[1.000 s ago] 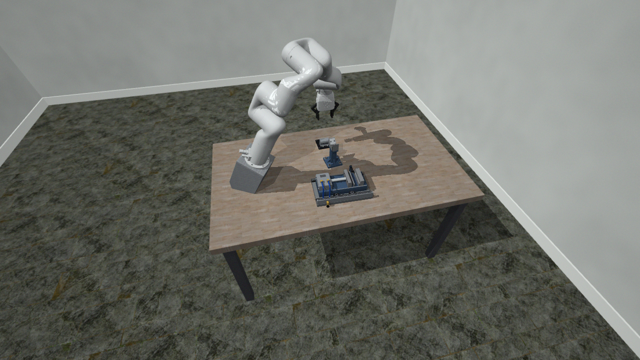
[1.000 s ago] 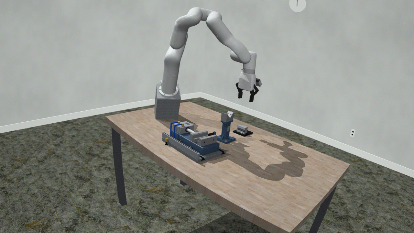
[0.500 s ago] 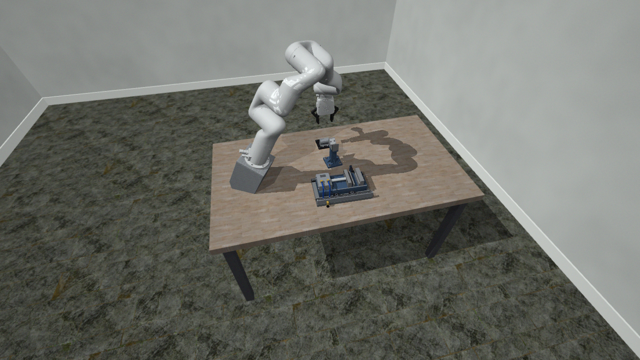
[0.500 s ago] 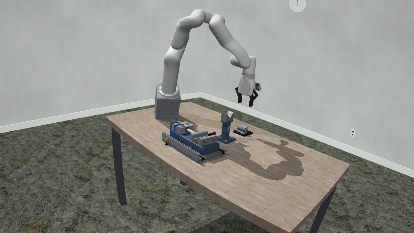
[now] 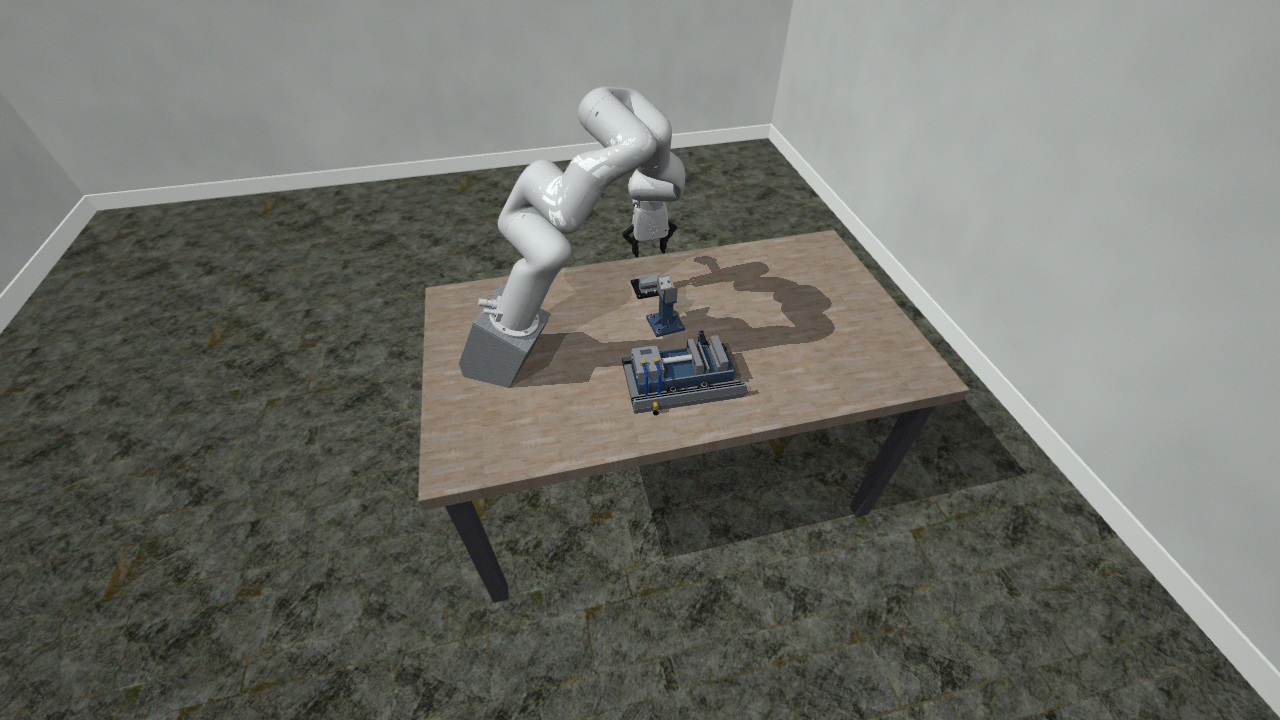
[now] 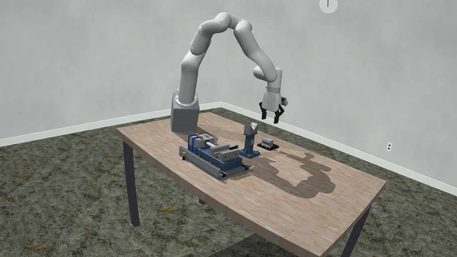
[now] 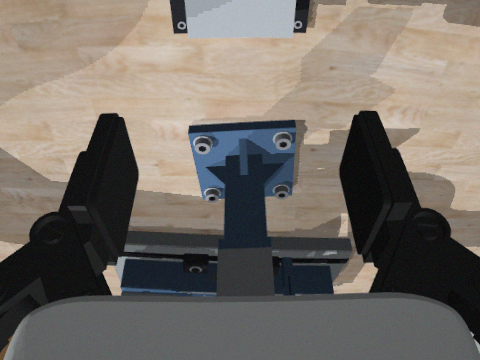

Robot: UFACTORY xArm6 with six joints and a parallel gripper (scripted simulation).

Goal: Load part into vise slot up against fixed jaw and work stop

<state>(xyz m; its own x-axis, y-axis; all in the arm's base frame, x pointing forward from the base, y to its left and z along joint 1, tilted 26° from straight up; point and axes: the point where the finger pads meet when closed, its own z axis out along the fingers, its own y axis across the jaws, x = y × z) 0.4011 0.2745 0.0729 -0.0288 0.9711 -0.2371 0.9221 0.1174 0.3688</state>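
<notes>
Right now my hand is 13 cm above the grey block. The rest, counted from my hand: dark work stop rod: 7 cm ahead, 34 cm to the right, 7 cm below; blue v-block stand: 1 cm ahead, 16 cm to the right, 10 cm below; black infeed plate: 1 cm to the left, 16 cm below.
</notes>
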